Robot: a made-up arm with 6 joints.
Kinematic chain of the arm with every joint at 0, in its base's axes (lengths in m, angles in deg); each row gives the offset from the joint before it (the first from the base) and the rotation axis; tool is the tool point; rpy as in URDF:
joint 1: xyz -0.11 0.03 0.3 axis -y
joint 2: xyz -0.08 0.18 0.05 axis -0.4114 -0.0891 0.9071
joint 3: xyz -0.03 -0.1 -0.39 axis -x
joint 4: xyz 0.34 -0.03 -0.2 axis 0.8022 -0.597 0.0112
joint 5: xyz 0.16 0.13 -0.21 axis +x
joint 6: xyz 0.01 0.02 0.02 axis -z
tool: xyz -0.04 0.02 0 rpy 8.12 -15.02 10.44
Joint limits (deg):
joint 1: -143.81..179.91
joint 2: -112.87..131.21
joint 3: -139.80..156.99
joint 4: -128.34..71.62
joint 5: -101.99..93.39
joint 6: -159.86..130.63
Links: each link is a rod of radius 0.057 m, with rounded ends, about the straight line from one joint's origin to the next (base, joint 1, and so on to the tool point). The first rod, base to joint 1, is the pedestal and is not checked.
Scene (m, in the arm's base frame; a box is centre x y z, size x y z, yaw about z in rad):
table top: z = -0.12
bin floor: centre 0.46 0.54 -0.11 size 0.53 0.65 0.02 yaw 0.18
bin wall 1: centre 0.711 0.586 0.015 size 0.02 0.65 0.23 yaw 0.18
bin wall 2: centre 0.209 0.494 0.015 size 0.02 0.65 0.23 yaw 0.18
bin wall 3: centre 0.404 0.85 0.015 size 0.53 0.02 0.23 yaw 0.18
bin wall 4: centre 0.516 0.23 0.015 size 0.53 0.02 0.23 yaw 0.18
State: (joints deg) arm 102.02 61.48 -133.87 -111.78 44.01 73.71
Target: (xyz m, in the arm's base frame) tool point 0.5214 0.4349 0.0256
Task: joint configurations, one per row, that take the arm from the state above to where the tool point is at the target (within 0.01 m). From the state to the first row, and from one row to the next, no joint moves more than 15 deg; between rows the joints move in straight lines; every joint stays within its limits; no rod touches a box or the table.
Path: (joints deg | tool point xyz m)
1: 92.52 58.08 -119.77 -104.43 40.59 78.42 | 0.3623 0.4530 0.2079
2: 83.02 54.68 -105.68 -97.07 37.16 83.13 | 0.4220 0.4580 0.1553
3: 73.52 51.27 -91.58 -89.72 33.74 87.84 | 0.4761 0.4526 0.0947
4: 64.02 47.87 -77.48 -82.36 30.32 92.55 | 0.5214 0.4349 0.0256

